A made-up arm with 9 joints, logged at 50 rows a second.
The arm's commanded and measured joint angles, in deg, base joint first. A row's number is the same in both.
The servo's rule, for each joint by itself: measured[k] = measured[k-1] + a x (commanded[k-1-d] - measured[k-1]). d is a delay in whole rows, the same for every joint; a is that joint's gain. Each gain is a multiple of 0.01, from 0.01 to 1. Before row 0 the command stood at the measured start. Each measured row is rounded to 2 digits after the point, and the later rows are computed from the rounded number. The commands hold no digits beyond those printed.
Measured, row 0: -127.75 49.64 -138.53 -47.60 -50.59 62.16 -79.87 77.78 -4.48
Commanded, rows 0 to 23: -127.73 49.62 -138.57 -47.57 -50.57 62.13 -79.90 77.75 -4.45; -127.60 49.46 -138.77 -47.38 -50.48 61.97 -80.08 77.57 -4.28; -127.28 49.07 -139.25 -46.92 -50.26 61.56 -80.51 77.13 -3.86; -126.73 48.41 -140.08 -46.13 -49.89 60.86 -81.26 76.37 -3.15; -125.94 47.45 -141.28 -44.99 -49.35 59.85 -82.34 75.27 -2.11; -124.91 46.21 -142.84 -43.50 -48.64 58.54 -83.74 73.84 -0.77; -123.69 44.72 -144.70 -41.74 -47.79 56.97 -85.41 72.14 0.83; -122.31 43.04 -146.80 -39.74 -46.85 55.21 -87.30 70.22 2.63; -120.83 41.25 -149.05 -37.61 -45.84 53.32 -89.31 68.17 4.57; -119.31 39.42 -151.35 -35.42 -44.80 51.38 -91.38 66.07 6.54; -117.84 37.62 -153.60 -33.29 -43.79 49.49 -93.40 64.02 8.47; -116.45 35.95 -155.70 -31.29 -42.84 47.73 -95.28 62.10 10.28; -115.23 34.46 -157.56 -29.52 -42.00 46.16 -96.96 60.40 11.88; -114.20 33.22 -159.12 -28.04 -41.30 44.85 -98.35 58.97 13.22; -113.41 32.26 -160.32 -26.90 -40.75 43.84 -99.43 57.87 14.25; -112.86 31.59 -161.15 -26.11 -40.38 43.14 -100.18 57.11 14.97; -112.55 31.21 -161.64 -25.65 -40.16 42.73 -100.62 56.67 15.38; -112.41 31.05 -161.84 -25.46 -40.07 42.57 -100.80 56.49 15.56; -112.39 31.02 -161.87 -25.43 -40.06 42.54 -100.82 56.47 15.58; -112.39 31.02 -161.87 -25.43 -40.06 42.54 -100.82 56.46 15.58; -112.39 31.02 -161.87 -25.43 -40.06 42.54 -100.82 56.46 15.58; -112.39 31.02 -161.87 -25.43 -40.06 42.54 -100.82 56.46 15.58; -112.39 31.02 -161.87 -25.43 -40.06 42.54 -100.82 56.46 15.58; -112.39 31.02 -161.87 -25.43 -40.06 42.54 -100.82 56.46 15.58
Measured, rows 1 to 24: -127.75 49.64 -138.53 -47.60 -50.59 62.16 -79.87 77.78 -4.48; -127.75 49.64 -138.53 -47.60 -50.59 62.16 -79.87 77.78 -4.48; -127.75 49.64 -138.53 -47.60 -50.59 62.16 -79.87 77.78 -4.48; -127.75 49.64 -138.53 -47.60 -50.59 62.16 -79.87 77.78 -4.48; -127.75 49.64 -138.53 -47.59 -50.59 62.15 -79.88 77.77 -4.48; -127.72 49.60 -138.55 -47.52 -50.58 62.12 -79.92 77.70 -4.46; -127.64 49.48 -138.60 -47.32 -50.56 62.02 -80.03 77.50 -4.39; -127.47 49.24 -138.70 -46.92 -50.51 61.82 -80.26 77.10 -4.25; -127.18 48.85 -138.88 -46.26 -50.43 61.49 -80.66 76.46 -4.01; -126.75 48.27 -139.16 -45.32 -50.30 60.99 -81.25 75.54 -3.65; -126.17 47.49 -139.55 -44.10 -50.12 60.31 -82.04 74.35 -3.16; -125.44 46.51 -140.06 -42.62 -49.89 59.44 -83.04 72.90 -2.52; -124.56 45.35 -140.69 -40.92 -49.61 58.40 -84.23 71.24 -1.74; -123.56 44.05 -141.44 -39.05 -49.27 57.21 -85.59 69.43 -0.83; -122.47 42.64 -142.29 -37.09 -48.89 55.90 -87.07 67.54 0.19; -121.33 41.17 -143.23 -35.12 -48.47 54.51 -88.63 65.64 1.30; -120.17 39.69 -144.23 -33.22 -48.02 53.09 -90.21 63.81 2.46; -119.04 38.27 -145.27 -31.46 -47.55 51.69 -91.76 62.12 3.64; -117.97 36.95 -146.32 -29.91 -47.07 50.36 -93.22 60.63 4.81; -117.00 35.77 -147.36 -28.62 -46.60 49.13 -94.54 59.40 5.93; -116.15 34.77 -148.36 -27.61 -46.15 48.04 -95.70 58.44 6.97; -115.44 33.95 -149.30 -26.88 -45.72 47.11 -96.67 57.76 7.91; -114.86 33.31 -150.18 -26.39 -45.32 46.33 -97.46 57.31 8.75; -114.39 32.81 -151.00 -26.06 -44.95 45.69 -98.10 57.01 9.50
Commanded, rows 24 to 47: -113.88 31.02 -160.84 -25.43 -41.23 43.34 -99.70 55.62 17.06; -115.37 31.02 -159.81 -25.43 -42.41 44.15 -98.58 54.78 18.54; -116.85 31.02 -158.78 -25.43 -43.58 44.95 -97.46 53.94 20.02; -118.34 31.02 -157.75 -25.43 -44.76 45.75 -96.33 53.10 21.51; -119.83 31.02 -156.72 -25.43 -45.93 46.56 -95.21 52.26 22.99; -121.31 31.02 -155.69 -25.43 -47.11 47.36 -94.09 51.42 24.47; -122.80 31.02 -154.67 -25.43 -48.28 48.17 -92.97 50.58 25.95; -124.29 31.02 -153.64 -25.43 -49.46 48.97 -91.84 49.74 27.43; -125.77 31.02 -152.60 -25.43 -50.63 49.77 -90.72 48.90 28.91; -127.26 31.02 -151.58 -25.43 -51.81 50.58 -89.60 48.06 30.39; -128.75 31.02 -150.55 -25.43 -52.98 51.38 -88.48 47.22 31.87; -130.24 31.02 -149.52 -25.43 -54.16 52.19 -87.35 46.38 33.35; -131.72 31.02 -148.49 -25.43 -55.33 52.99 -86.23 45.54 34.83; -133.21 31.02 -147.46 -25.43 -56.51 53.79 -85.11 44.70 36.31; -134.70 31.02 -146.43 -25.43 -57.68 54.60 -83.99 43.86 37.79; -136.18 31.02 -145.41 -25.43 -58.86 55.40 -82.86 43.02 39.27; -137.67 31.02 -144.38 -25.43 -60.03 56.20 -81.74 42.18 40.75; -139.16 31.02 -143.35 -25.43 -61.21 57.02 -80.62 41.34 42.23; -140.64 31.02 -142.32 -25.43 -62.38 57.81 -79.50 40.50 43.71; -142.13 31.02 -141.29 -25.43 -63.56 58.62 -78.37 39.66 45.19; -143.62 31.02 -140.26 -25.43 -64.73 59.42 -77.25 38.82 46.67; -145.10 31.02 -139.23 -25.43 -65.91 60.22 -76.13 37.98 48.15; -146.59 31.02 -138.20 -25.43 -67.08 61.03 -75.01 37.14 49.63; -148.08 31.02 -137.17 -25.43 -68.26 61.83 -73.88 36.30 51.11
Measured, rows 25 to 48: -114.01 32.42 -151.76 -25.85 -44.61 45.15 -98.62 56.82 10.17; -113.70 32.11 -152.47 -25.71 -44.29 44.71 -99.04 56.69 10.77; -113.45 31.87 -153.13 -25.61 -43.99 44.34 -99.38 56.61 11.30; -113.25 31.68 -153.74 -25.55 -43.71 44.03 -99.65 56.56 11.77; -113.37 31.53 -154.24 -25.51 -43.54 43.91 -99.66 56.23 12.35; -113.75 31.42 -154.63 -25.48 -43.46 43.95 -99.45 55.72 13.03; -114.34 31.33 -154.92 -25.46 -43.47 44.12 -99.07 55.10 13.80; -115.10 31.26 -155.12 -25.45 -43.56 44.40 -98.55 54.40 14.65; -116.00 31.21 -155.23 -25.44 -43.73 44.77 -97.92 53.65 15.57; -117.01 31.17 -155.26 -25.44 -43.97 45.21 -97.19 52.87 16.55; -118.11 31.14 -155.22 -25.44 -44.27 45.71 -96.39 52.07 17.58; -119.28 31.11 -155.11 -25.44 -44.63 46.26 -95.53 51.25 18.66; -120.51 31.09 -154.93 -25.44 -45.05 46.86 -94.62 50.43 19.79; -121.79 31.07 -154.70 -25.44 -45.52 47.49 -93.67 49.60 20.96; -123.11 31.06 -154.41 -25.44 -46.04 48.15 -92.68 48.77 22.16; -124.46 31.05 -154.07 -25.44 -46.61 48.84 -91.67 47.93 23.39; -125.84 31.04 -153.68 -25.44 -47.22 49.55 -90.64 47.09 24.65; -127.24 31.04 -153.24 -25.44 -47.87 50.27 -89.59 46.25 25.93; -128.66 31.04 -152.76 -25.44 -48.56 51.01 -88.53 45.41 27.23; -130.09 31.04 -152.25 -25.44 -49.28 51.76 -87.45 44.57 28.55; -131.53 31.04 -151.70 -25.44 -50.03 52.51 -86.37 43.73 29.89; -132.98 31.04 -151.12 -25.44 -50.81 53.28 -85.28 42.89 31.25; -134.44 31.04 -150.50 -25.44 -51.62 54.05 -84.18 42.05 32.62; -135.90 31.04 -149.86 -25.44 -52.46 54.83 -83.08 41.21 34.00
